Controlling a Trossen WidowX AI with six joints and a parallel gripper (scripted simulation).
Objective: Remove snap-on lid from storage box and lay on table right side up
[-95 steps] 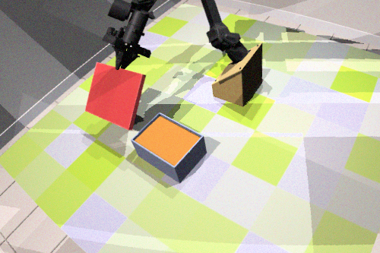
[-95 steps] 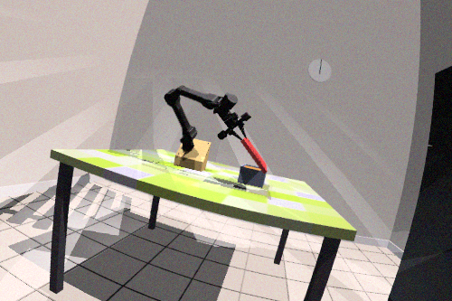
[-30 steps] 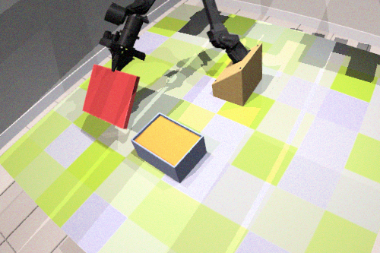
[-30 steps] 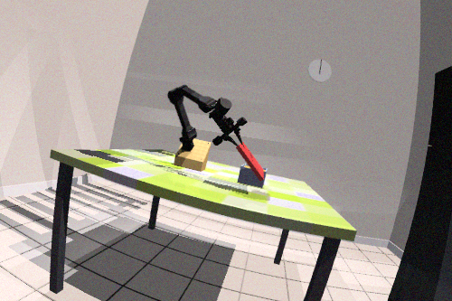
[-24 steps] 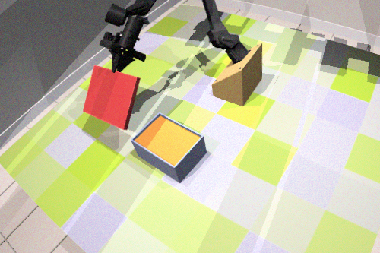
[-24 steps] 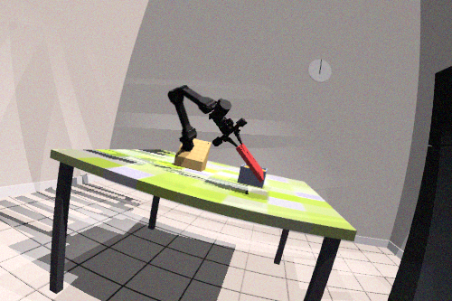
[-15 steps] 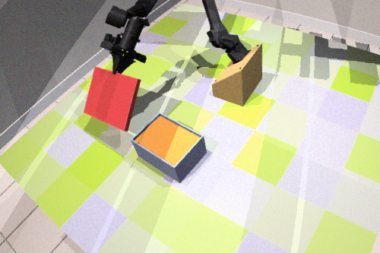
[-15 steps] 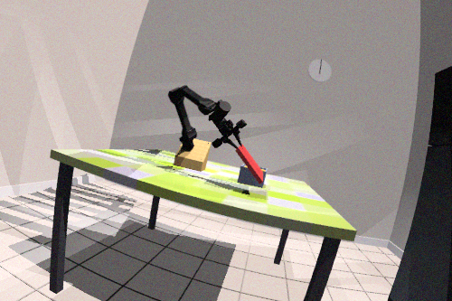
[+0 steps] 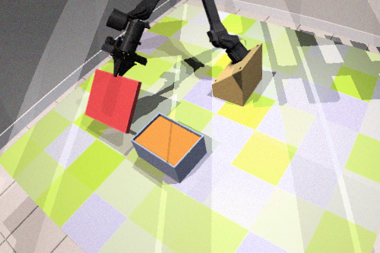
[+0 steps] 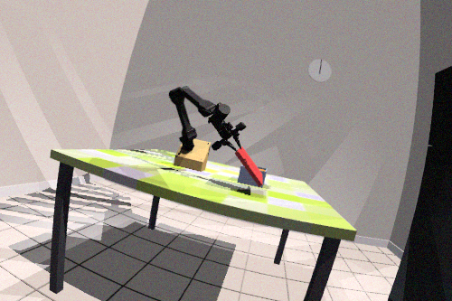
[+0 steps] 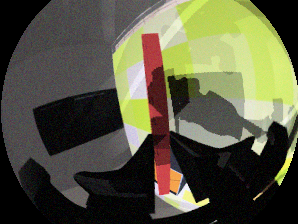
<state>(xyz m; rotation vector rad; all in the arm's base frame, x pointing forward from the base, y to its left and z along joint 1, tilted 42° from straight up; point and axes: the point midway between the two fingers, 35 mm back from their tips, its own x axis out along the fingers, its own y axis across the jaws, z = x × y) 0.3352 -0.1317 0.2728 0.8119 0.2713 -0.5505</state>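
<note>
The flat red lid is 60 mm ahead of my gripper tip, 50 mm below it and 10 mm to the left of it. The rest, counted from my gripper tip: box (280 mm to the left, 130 mm below, 60 mm ahead).
</note>
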